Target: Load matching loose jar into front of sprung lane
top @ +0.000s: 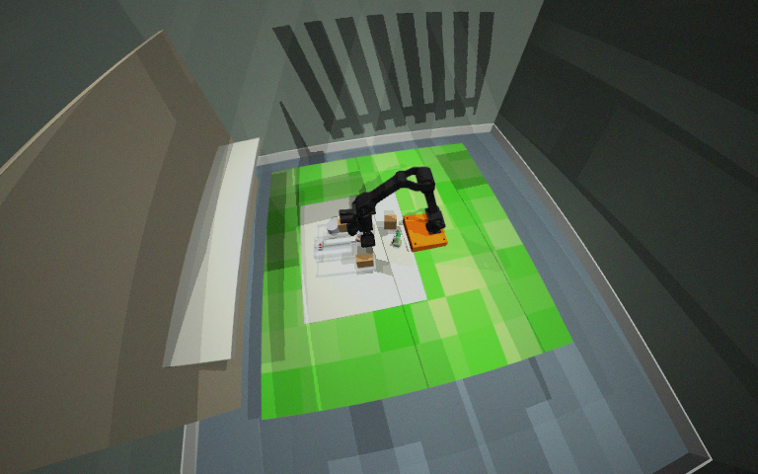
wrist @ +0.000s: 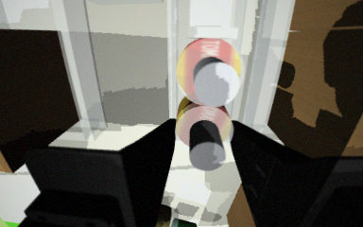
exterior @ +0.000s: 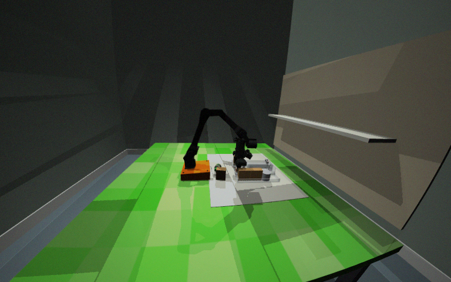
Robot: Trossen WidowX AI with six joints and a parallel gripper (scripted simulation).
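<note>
My gripper tip is now 15 cm short of the clear lane tray, 1 cm to the right of it and 1 cm above it. Also, from my gripper tip: grey cylinder (16 cm ahead, 9 cm to the right).
</note>
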